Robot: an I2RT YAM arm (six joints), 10 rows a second.
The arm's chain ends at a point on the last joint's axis. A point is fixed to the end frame.
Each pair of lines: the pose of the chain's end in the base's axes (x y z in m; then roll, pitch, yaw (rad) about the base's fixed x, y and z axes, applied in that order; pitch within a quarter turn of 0, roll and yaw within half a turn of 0), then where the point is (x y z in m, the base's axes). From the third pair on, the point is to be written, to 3 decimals.
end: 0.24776 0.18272 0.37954 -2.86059 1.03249 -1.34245
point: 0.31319 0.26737 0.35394
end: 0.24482 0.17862 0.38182 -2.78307 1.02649 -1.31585
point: 0.31454 0.26067 0.35925
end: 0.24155 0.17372 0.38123 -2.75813 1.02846 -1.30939
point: 0.313 0.255 0.360
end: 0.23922 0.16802 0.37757 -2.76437 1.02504 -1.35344
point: 0.313 0.246 0.356
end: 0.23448 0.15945 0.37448 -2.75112 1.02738 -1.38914
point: 0.312 0.234 0.353
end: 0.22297 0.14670 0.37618 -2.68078 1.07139 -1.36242
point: 0.304 0.220 0.361
